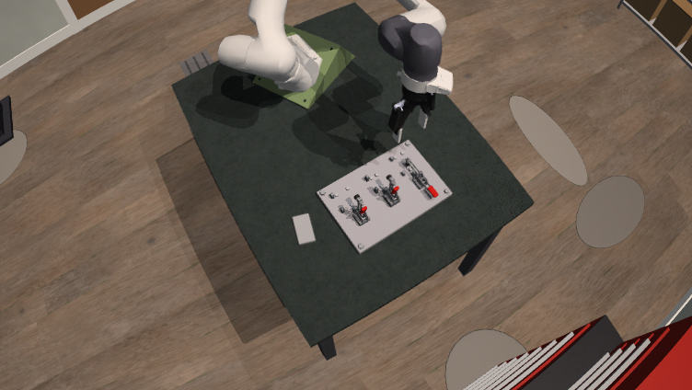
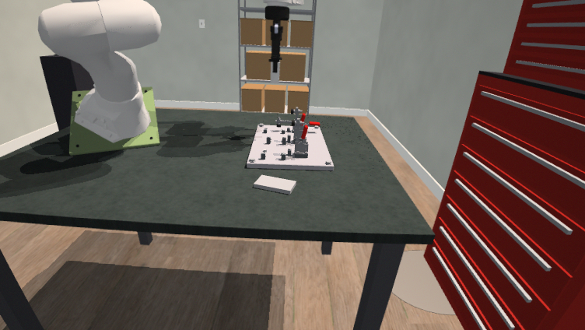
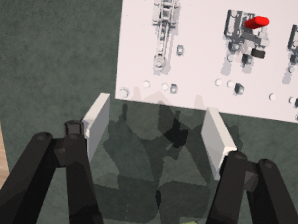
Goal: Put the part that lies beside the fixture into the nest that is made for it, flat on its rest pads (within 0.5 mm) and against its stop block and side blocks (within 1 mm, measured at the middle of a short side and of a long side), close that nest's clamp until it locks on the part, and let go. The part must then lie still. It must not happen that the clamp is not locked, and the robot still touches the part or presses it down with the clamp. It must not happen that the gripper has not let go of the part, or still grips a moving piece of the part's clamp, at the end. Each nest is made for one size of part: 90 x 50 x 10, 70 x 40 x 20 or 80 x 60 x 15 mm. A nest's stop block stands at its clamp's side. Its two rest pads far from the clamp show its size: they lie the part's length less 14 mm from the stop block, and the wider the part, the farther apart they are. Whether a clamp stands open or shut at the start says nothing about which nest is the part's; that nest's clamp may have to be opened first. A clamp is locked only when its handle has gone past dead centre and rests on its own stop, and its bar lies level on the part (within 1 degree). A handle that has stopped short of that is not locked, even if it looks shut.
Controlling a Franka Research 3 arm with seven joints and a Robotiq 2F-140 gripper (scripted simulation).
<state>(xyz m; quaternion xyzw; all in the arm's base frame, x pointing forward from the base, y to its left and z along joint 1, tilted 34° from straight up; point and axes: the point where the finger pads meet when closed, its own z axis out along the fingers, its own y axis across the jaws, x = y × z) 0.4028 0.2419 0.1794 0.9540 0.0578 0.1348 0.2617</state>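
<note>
Right now my hand is 170 mm above the clamp and 80 mm short of it. From my hand the other things lie so: light grey fixture plate 210 mm below, 110 mm to the right, 60 mm ahead; part 380 mm to the right, 210 mm below, 30 mm ahead.
</note>
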